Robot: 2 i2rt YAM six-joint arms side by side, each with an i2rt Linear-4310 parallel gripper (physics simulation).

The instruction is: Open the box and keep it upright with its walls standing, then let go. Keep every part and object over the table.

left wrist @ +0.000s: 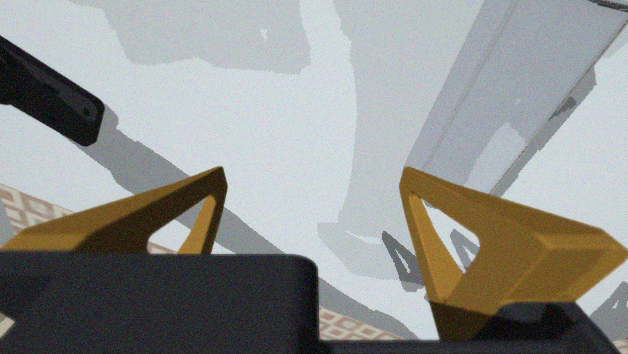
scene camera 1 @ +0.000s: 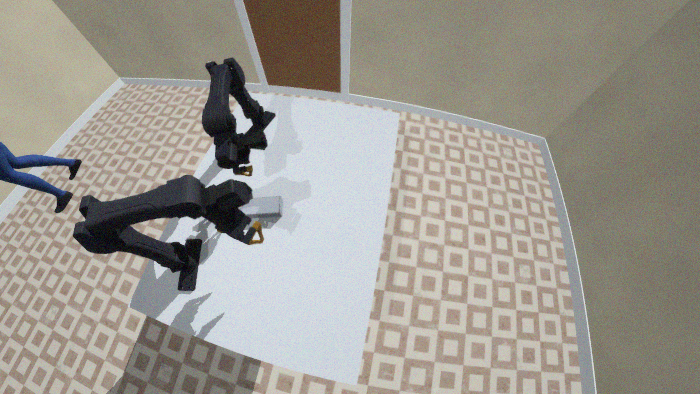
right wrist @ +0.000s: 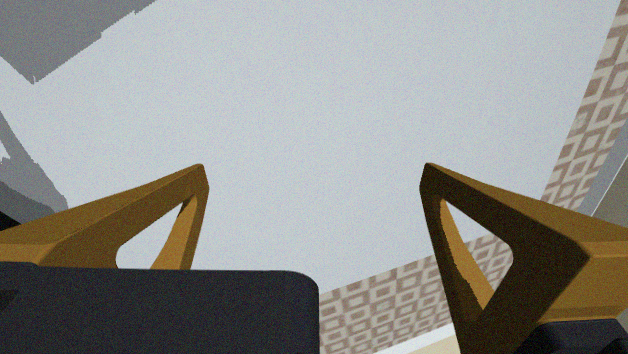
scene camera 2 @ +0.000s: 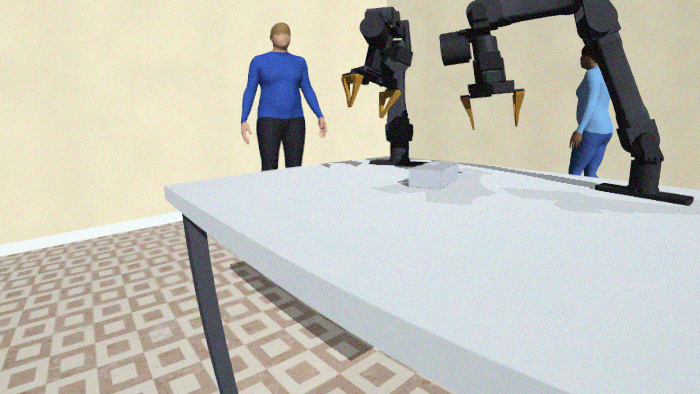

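Pixels of known places: left gripper, fingertip midpoint: (left wrist: pixel 313 176) (scene camera 1: pixel 249 164) (scene camera 2: pixel 495 128); right gripper, fingertip midpoint: (scene camera 1: pixel 251 236) (right wrist: pixel 314 175) (scene camera 2: pixel 366 112); left arm's base, link origin: (left wrist: pixel 2 65) (scene camera 1: pixel 260 126) (scene camera 2: pixel 641 195); right arm's base, link origin: (scene camera 1: pixel 190 264) (scene camera 2: pixel 399 164).
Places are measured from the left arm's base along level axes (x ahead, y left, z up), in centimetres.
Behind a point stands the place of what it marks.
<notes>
A small pale grey box (scene camera 1: pixel 269 206) @[x 32.0, y -37.2, z 3.9 cm] (scene camera 2: pixel 432 175) @[x 34.5, y -33.0, z 2.9 cm] (left wrist: pixel 530 75) @[x 31.2, y -36.9, z 4.0 cm] stands upright on the white table (scene camera 1: pixel 310 300) @[x 61.3, y -61.0, z 0.0 cm] (scene camera 2: pixel 350 235) @[x 63.6, y -17.1, z 0.0 cm]. Its top looks flat and shut, with a thin seam along one long side in the left wrist view. In scene camera 1 the right arm hides its left end. My left gripper (scene camera 2: pixel 495 127) @[x 19.5, y -28.0, z 12.9 cm] (left wrist: pixel 313 176) @[x 19.5, y -28.0, z 12.9 cm] is open and empty, high above the table and off to one side of the box. My right gripper (scene camera 2: pixel 366 112) @[x 38.6, y -51.6, z 16.3 cm] (right wrist: pixel 314 175) @[x 38.6, y -51.6, z 16.3 cm] is open and empty, raised above the table beside the box. The box does not show in the right wrist view.
The bases of the right arm (scene camera 1: pixel 190 265) @[x 16.2, y -70.5, z 4.1 cm] and left arm (scene camera 2: pixel 645 190) @[x 3.2, y 1.3, z 1.7 cm] stand on the table. The right arm's wrist hangs over the box's left end in scene camera 1. Two people, one in dark blue (scene camera 2: pixel 280 85) and one in light blue (scene camera 2: pixel 595 100), stand beyond the table.
</notes>
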